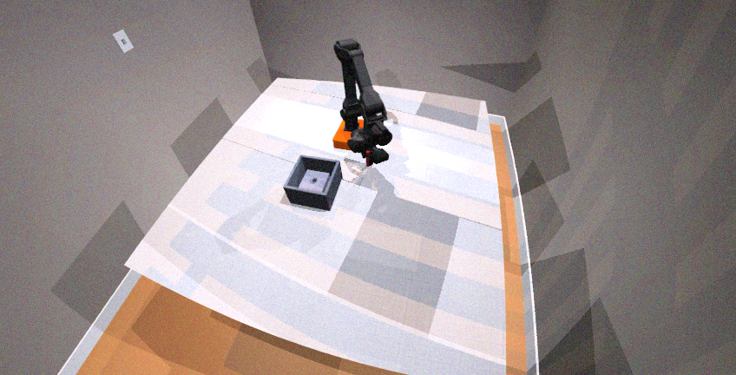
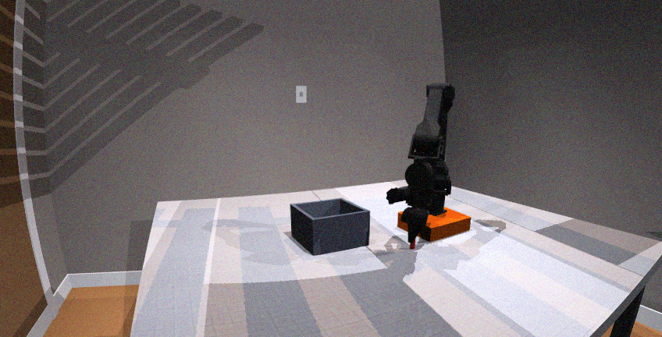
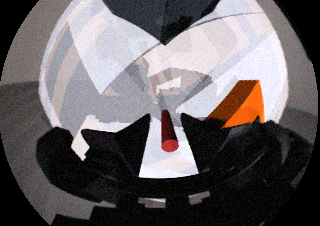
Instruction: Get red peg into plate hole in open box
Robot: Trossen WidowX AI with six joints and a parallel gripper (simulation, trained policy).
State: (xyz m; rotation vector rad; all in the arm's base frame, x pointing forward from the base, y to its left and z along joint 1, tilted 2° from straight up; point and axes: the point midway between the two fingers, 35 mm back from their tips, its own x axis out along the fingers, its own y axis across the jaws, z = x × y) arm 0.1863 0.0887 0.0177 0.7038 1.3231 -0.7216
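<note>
Right now the pale plate is 18 cm to the right of my gripper tip, 13 cm ahead of it and 2 cm above it. From my gripper tip the other things lie so: red peg 1 cm above; then dark box 18 cm to the right, 13 cm ahead.
</note>
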